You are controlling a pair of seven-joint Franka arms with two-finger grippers.
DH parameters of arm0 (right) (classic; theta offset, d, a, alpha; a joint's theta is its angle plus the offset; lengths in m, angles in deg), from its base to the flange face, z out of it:
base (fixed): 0 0 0 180
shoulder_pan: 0 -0.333 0 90
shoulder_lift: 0 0 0 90
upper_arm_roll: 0 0.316 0.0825 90
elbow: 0 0 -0.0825 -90
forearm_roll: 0 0.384 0 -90
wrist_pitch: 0 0 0.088 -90
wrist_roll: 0 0.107 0 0
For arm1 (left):
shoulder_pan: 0 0.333 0 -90
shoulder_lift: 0 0 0 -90
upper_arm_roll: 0 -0.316 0.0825 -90
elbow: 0 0 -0.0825 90
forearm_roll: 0 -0.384 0 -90
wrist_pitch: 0 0 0.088 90
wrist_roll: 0 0.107 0 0
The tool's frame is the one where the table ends.
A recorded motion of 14 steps. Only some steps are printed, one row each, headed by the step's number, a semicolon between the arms.
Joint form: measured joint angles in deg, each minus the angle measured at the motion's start. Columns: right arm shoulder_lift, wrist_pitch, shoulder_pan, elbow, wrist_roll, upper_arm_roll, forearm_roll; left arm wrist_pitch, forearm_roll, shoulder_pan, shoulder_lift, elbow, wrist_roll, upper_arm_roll.
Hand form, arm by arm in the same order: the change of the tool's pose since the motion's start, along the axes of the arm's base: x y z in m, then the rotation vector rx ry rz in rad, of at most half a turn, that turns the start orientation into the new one. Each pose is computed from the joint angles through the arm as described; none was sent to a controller.
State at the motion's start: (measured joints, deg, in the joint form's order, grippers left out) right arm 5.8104 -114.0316 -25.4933 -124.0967 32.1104 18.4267 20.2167; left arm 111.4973 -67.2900 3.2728 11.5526 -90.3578 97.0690 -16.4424
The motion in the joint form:
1: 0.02 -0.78 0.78 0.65 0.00 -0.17 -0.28; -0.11 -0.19 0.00 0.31 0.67 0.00 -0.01
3: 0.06 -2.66 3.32 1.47 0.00 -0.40 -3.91; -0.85 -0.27 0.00 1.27 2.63 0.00 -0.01
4: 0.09 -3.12 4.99 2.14 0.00 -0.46 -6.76; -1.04 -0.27 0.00 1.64 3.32 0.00 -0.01
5: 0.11 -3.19 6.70 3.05 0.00 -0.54 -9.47; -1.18 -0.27 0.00 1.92 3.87 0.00 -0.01
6: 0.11 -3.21 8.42 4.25 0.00 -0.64 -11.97; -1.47 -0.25 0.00 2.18 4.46 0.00 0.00
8: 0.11 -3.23 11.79 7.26 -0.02 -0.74 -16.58; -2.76 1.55 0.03 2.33 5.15 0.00 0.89
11: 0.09 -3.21 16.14 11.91 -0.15 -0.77 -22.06; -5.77 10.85 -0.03 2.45 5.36 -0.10 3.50
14: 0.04 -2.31 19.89 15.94 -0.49 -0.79 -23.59; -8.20 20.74 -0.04 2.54 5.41 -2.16 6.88
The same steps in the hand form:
1: 0.0105 -0.0034 0.0050 0.0112 -0.0220 -0.0179; 0.0017 0.0003 0.0028 0.0068 -0.0038 0.0006
3: 0.0370 -0.0207 0.0114 -0.0001 -0.0935 -0.0355; 0.0062 0.0010 0.0095 0.0191 -0.0141 0.0103
4: 0.0525 -0.0328 0.0158 -0.0182 -0.1348 -0.0366; 0.0080 0.0012 0.0116 0.0229 -0.0178 0.0127
5: 0.0682 -0.0455 0.0220 -0.0371 -0.1721 -0.0390; 0.0094 0.0012 0.0133 0.0258 -0.0211 0.0143
6: 0.0845 -0.0582 0.0306 -0.0529 -0.2109 -0.0452; 0.0105 0.0014 0.0155 0.0288 -0.0245 0.0183
8: 0.1172 -0.0830 0.0531 -0.0793 -0.2930 -0.0614; 0.0127 -0.0058 0.0164 0.0001 -0.0352 0.0292
11: 0.1577 -0.1174 0.0900 -0.1121 -0.4053 -0.0898; 0.0184 -0.0323 0.0017 -0.1627 -0.0612 0.0587
14: 0.1857 -0.1496 0.1222 -0.1188 -0.4633 -0.1435; 0.0264 -0.0698 -0.0148 -0.3421 -0.1045 0.0849

